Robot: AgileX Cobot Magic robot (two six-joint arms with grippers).
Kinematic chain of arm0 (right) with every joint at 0, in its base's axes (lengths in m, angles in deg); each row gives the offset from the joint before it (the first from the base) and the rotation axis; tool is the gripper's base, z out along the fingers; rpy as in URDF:
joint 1: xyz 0 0 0.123 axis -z
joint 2: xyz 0 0 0 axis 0.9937 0.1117 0
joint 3: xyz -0.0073 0.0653 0.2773 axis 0.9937 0.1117 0
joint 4: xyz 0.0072 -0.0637 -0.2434 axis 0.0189 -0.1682 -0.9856
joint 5: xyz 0 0 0 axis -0.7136 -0.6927 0.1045
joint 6: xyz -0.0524 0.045 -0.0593 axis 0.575 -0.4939 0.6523
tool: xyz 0 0 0 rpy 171.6 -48.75 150.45
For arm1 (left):
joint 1: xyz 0 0 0.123 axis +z
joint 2: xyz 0 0 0 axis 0.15 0.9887 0
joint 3: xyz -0.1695 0.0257 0.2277 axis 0.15 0.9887 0
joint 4: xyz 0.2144 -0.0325 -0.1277 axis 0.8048 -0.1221 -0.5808
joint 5: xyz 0 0 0 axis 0.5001 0.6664 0.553
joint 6: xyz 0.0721 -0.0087 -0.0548 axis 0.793 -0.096 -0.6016
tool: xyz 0 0 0 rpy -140.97 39.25 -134.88
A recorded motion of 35 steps. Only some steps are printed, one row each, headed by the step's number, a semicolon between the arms.
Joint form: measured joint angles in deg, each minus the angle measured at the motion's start. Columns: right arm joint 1, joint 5, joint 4, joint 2, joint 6, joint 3; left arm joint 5, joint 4, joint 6, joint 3, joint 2, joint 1.
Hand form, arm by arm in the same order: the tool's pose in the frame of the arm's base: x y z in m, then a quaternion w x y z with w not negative. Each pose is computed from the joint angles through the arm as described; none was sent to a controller.
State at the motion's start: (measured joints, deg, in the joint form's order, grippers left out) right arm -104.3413 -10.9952 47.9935 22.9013 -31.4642 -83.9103; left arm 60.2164 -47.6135 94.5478 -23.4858 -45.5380 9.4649
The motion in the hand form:
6: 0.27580 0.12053 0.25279 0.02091 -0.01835 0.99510 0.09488; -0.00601 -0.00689 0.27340 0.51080 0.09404 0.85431 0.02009
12: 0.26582 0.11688 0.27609 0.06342 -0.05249 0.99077 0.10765; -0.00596 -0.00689 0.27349 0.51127 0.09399 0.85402 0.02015
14: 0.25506 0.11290 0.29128 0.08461 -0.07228 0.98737 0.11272; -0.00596 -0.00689 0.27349 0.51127 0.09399 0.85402 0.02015
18: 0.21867 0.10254 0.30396 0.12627 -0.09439 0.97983 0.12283; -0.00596 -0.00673 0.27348 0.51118 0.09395 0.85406 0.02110
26: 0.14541 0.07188 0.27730 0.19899 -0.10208 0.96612 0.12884; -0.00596 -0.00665 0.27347 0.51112 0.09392 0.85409 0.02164
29: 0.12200 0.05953 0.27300 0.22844 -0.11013 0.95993 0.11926; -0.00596 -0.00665 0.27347 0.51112 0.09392 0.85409 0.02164
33: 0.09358 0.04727 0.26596 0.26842 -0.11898 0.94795 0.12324; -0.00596 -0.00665 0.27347 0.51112 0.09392 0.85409 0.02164
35: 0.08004 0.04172 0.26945 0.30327 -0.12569 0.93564 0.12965; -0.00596 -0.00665 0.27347 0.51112 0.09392 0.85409 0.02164
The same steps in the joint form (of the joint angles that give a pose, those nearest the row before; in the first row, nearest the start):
6: 0.00 2.57 0.55 0.00 1.51 0.00; -0.05 0.00 0.00 0.00 0.00 0.00
12: 0.00 2.88 0.66 -4.50 5.16 0.00; -0.11 0.00 0.00 0.00 0.00 0.00
14: 0.00 2.14 0.66 -7.92 7.14 0.33; -0.11 0.00 0.00 0.00 0.00 0.00
18: -0.82 4.04 0.66 -17.21 8.88 6.63; -0.11 0.11 0.00 0.00 0.00 0.00
26: -1.19 13.02 -0.35 -36.54 10.07 26.60; -0.11 0.17 0.00 0.00 0.00 0.00
29: -1.19 13.28 -2.44 -43.83 10.13 31.08; -0.11 0.17 0.00 0.00 0.00 0.00
33: -1.19 13.59 -3.00 -53.43 10.93 36.30; -0.11 0.17 0.00 0.00 0.00 0.00
35: -1.18 13.48 -3.07 -58.80 11.68 37.34; -0.11 0.17 0.00 0.00 0.00 0.00

